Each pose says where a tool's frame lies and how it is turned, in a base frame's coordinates. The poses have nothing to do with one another.
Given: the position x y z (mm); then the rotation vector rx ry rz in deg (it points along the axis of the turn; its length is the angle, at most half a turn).
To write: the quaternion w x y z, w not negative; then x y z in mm. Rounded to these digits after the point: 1 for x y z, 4 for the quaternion.
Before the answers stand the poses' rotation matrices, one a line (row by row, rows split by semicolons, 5 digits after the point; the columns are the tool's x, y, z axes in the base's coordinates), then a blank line. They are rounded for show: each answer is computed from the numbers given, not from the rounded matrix.
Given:
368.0 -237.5 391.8 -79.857 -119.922 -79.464
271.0 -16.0 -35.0 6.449 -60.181 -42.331
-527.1 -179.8 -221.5 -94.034 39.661 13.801
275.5 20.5 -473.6 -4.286 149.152 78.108
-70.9 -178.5 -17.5 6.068 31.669 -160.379
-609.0 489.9 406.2 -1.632 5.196 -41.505
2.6 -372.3 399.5 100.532 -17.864 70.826
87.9 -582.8 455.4 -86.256 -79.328 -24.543
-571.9 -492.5 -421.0 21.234 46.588 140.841
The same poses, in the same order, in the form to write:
-0.50123 0.82341 0.26601; 0.56592 0.07938 0.82063; 0.65461 0.56186 -0.50577
0.28349 0.49917 -0.81882; -0.60190 0.75733 0.25329; 0.74655 0.42104 0.51515
0.79637 -0.56124 0.22541; -0.30007 -0.04305 0.95294; -0.52512 -0.82653 -0.20270
-0.97837 -0.13770 0.15439; 0.04847 0.57294 0.81817; -0.20112 0.80795 -0.55387
-0.95656 0.29106 -0.01655; -0.26292 -0.88583 -0.38233; -0.12594 -0.36137 0.92388
0.74516 0.66042 0.09270; -0.66289 0.74870 -0.00540; -0.07297 -0.05743 0.99568
0.45995 -0.65281 0.60191; 0.28925 -0.53074 -0.79665; 0.83951 0.54052 -0.05529
0.28047 0.89203 -0.35443; 0.53602 0.16076 0.82875; 0.79625 -0.42242 -0.43306
-0.82735 -0.38978 0.40444; 0.55407 -0.68456 0.47369; 0.09222 0.61599 0.78234

0.1345 -0.4809 -0.7222 -0.4786 368.0 -237.5 391.8
0.7994 0.0525 -0.4896 -0.3444 271.0 -16.0 -35.0
0.6226 -0.7145 0.3014 0.1049 -527.1 -179.8 -221.5
0.1009 -0.0253 0.8811 0.4614 275.5 20.5 -473.6
0.1427 0.0367 0.1916 -0.9703 -70.9 -178.5 -17.5
0.9340 -0.0139 0.0443 -0.3542 -609.0 489.9 406.2
0.4674 0.7152 -0.1271 0.5039 2.6 -372.3 399.5
0.5020 -0.6231 -0.5730 -0.1773 87.9 -582.8 455.4
0.2600 0.1368 0.3002 0.9075 -571.9 -492.5 -421.0

